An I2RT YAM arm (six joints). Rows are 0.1 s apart.
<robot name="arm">
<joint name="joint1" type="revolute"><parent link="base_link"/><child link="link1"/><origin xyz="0 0 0.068" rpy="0 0 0"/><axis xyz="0 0 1"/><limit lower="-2.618" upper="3.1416"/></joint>
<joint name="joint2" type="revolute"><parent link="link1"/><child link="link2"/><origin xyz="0.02 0.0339 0.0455" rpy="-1.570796 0 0"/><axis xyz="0 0 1"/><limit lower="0" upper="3.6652"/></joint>
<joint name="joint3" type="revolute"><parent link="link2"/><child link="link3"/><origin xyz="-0.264 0 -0.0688" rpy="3.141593 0 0"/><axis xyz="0 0 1"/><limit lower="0" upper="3.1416"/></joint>
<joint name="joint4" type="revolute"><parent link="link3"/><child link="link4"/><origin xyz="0.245 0.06 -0.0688" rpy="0 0 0"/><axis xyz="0 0 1"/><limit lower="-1.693" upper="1.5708"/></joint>
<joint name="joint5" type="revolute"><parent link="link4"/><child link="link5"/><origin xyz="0.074 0.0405 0.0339" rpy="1.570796 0 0"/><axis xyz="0 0 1"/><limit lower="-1.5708" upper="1.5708"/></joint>
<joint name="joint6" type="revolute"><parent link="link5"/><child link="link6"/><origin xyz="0.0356 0 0.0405" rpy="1.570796 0 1.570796"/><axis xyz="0 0 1"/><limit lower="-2.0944" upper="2.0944"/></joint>
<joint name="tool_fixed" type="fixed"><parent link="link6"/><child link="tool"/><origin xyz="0 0 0" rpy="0 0 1.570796"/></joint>
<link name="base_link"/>
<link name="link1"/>
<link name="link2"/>
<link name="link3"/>
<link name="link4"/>
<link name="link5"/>
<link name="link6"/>
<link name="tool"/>
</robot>
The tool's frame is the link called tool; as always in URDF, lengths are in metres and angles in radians.
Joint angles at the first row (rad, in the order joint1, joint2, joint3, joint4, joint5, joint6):
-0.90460 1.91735 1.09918 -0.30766 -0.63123 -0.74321
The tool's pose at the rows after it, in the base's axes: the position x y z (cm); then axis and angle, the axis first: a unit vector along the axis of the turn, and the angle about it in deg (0 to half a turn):
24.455, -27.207, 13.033, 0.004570, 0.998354, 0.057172, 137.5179
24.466, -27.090, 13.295, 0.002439, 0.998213, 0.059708, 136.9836
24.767, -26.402, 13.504, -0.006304, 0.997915, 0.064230, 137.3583
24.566, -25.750, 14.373, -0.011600, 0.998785, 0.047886, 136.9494
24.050, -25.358, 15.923, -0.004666, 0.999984, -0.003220, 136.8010
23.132, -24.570, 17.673, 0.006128, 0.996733, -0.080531, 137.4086
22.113, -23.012, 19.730, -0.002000, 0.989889, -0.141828, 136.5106
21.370, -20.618, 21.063, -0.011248, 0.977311, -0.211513, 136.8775
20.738, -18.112, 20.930, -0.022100, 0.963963, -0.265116, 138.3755
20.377, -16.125, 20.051, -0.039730, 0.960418, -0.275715, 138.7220
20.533, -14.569, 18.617, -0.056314, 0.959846, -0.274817, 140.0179
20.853, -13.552, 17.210, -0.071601, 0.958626, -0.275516, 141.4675
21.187, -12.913, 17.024, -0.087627, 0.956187, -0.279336, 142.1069
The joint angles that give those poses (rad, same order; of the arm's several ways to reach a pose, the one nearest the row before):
-0.89575 1.91981 1.09920 -0.30784 -0.62707 -0.74104
-0.89429 1.91136 1.09776 -0.31041 -0.63697 -0.73987
-0.87565 1.89808 1.09037 -0.32210 -0.63427 -0.74142
-0.86674 1.85182 1.06254 -0.30887 -0.61587 -0.73708
-0.86479 1.77899 1.02720 -0.27000 -0.54612 -0.71672
-0.85950 1.67771 0.96661 -0.21197 -0.42976 -0.70094
-0.84433 1.55279 0.90064 -0.17695 -0.35718 -0.70822
-0.79570 1.42299 0.81338 -0.12642 -0.23754 -0.71299
-0.73265 1.32259 0.71188 -0.06928 -0.11427 -0.72390
-0.67894 1.26720 0.63216 -0.03353 -0.06943 -0.72798
-0.62063 1.26160 0.57266 0.00345 -0.02499 -0.72599
-0.57425 1.28396 0.53122 0.04905 0.01428 -0.72996
-0.54194 1.28677 0.52603 0.05313 0.03780 -0.74212

